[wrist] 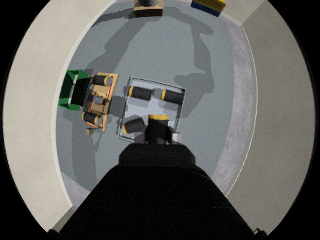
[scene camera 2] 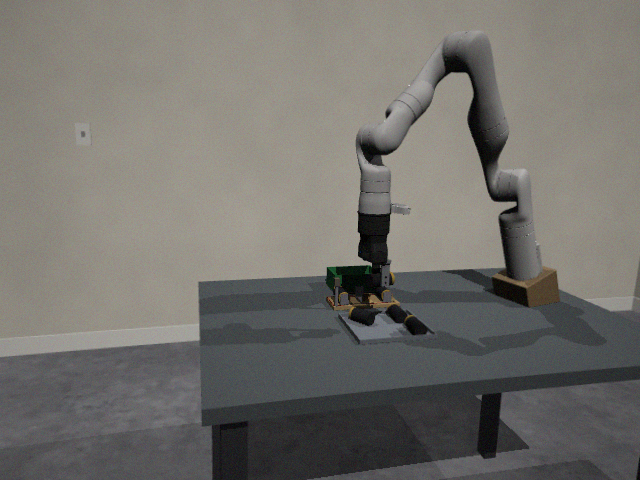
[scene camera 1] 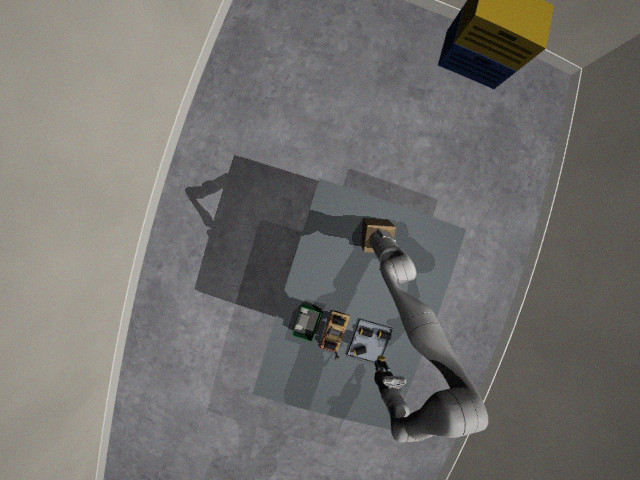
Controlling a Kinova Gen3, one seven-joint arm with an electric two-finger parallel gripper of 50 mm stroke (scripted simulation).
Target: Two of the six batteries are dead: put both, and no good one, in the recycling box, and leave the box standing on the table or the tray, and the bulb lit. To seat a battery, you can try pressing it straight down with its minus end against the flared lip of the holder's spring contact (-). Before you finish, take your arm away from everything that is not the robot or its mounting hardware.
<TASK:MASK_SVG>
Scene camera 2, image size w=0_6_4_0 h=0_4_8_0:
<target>gripper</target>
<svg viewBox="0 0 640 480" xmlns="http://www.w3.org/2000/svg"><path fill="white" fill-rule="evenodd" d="M358 214L358 233L360 233L358 257L372 263L372 274L380 273L381 287L389 286L391 260L388 259L387 235L390 230L390 215L366 216Z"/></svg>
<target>grey tray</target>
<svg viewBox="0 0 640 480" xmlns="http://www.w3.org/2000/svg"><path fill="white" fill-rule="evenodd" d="M437 339L437 333L408 309L402 310L407 313L407 316L413 315L427 326L426 335L415 335L404 323L396 322L387 313L387 310L370 311L375 314L375 321L370 326L350 319L349 313L339 313L339 319L359 345Z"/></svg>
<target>green recycling box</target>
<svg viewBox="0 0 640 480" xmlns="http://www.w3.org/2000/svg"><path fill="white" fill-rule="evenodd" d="M372 266L327 267L326 285L333 292L335 287L333 285L334 277L339 277L340 287L342 286L347 293L355 293L355 287L364 286L364 292L375 292L375 288L369 288L366 284L366 276L370 273L372 274Z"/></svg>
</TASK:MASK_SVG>
